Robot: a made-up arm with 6 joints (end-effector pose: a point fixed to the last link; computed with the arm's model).
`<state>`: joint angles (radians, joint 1 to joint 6).
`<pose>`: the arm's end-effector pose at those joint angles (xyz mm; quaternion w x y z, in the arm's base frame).
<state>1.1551 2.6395 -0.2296 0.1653 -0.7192 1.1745</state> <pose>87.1 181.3 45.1 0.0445 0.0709 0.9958 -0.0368</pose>
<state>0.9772 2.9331 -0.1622 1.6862 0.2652 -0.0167</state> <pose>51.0 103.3 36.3 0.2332 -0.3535 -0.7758 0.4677</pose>
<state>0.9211 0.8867 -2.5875 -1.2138 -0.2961 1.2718</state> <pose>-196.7 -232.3 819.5 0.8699 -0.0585 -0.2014 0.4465</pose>
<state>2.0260 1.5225 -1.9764 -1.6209 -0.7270 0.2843</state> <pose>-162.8 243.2 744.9 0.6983 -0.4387 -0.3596 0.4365</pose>
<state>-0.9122 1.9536 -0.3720 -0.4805 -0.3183 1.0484</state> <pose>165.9 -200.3 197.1 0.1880 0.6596 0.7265 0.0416</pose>
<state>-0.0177 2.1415 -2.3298 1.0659 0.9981 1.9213</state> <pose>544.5 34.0 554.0 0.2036 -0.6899 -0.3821 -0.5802</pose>
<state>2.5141 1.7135 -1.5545 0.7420 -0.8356 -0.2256</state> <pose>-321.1 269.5 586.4 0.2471 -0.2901 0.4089 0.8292</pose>
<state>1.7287 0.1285 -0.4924 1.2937 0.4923 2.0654</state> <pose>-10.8 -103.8 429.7 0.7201 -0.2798 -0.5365 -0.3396</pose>
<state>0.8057 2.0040 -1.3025 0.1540 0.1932 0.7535</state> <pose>334.6 351.0 328.4 0.2347 0.0404 0.9267 0.2908</pose>
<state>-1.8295 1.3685 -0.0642 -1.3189 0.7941 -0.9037</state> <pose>-63.3 -79.0 282.5 0.3607 0.1160 -0.9198 -0.1016</pose>
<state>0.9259 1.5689 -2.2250 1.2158 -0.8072 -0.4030</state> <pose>184.4 178.3 800.7 0.6919 0.3228 0.2634 0.5896</pose>
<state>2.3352 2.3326 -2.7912 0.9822 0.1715 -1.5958</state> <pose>-405.5 410.7 603.2 0.5243 -0.5335 -0.0108 0.6636</pose>
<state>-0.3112 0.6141 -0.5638 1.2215 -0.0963 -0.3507</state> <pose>32.5 -16.0 479.7 0.7109 0.4066 0.5476 0.1716</pose>
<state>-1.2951 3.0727 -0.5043 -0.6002 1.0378 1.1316</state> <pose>12.5 -150.1 -20.2 0.7891 -0.3996 -0.4642 -0.0458</pose>
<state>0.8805 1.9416 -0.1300 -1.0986 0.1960 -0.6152</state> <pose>109.7 116.6 194.7 0.1456 0.9539 -0.2608 0.0306</pose>
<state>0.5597 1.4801 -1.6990 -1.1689 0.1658 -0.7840</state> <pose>277.6 163.2 684.1 0.5730 -0.5659 0.2487 -0.5380</pose>
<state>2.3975 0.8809 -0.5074 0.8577 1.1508 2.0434</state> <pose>-77.7 15.8 415.3 0.3474 0.0183 -0.9186 0.1876</pose>
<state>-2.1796 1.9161 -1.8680 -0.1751 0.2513 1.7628</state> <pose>-291.5 -413.7 544.6 0.5978 0.7341 -0.2540 -0.1981</pose>
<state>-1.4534 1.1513 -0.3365 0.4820 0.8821 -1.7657</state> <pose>33.4 -102.1 337.0 0.1819 0.0024 0.9832 0.0118</pose>
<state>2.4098 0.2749 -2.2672 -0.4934 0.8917 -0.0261</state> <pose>382.5 -314.2 604.7 0.5257 -0.1188 0.2114 0.8154</pose>
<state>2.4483 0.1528 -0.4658 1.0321 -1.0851 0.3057</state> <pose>126.2 -46.4 446.7 0.0402 -0.1809 -0.4092 -0.8934</pose>
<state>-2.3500 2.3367 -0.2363 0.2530 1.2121 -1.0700</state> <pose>-101.9 -122.9 171.4 0.1482 0.4948 0.4688 0.7166</pose>
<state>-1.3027 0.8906 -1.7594 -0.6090 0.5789 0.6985</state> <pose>-23.0 13.6 767.3 0.6641 0.4485 0.2940 -0.5210</pose>
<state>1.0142 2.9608 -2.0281 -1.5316 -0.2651 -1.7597</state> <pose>318.1 540.4 -35.3 0.2614 -0.7469 -0.5475 -0.2720</pose>
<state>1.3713 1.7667 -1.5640 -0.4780 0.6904 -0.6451</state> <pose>103.8 425.4 500.3 0.4128 -0.8228 0.3851 -0.0656</pose>
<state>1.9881 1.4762 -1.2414 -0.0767 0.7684 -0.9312</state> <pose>-126.6 293.4 504.6 0.2947 -0.9423 0.0875 0.1326</pose>
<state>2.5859 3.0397 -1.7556 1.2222 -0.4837 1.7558</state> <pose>-446.3 307.6 -125.1 0.1663 -0.2239 -0.9126 -0.2988</pose>
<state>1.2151 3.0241 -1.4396 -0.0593 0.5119 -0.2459</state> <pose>145.2 385.8 -151.7 0.1883 0.6721 -0.7078 0.1088</pose>
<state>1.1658 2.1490 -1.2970 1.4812 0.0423 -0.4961</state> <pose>198.4 469.3 262.6 0.1685 -0.0913 0.9159 0.3526</pose>
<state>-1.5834 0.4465 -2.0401 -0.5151 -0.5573 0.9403</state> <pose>20.7 414.4 699.9 0.7884 -0.3189 -0.0425 -0.5244</pose>
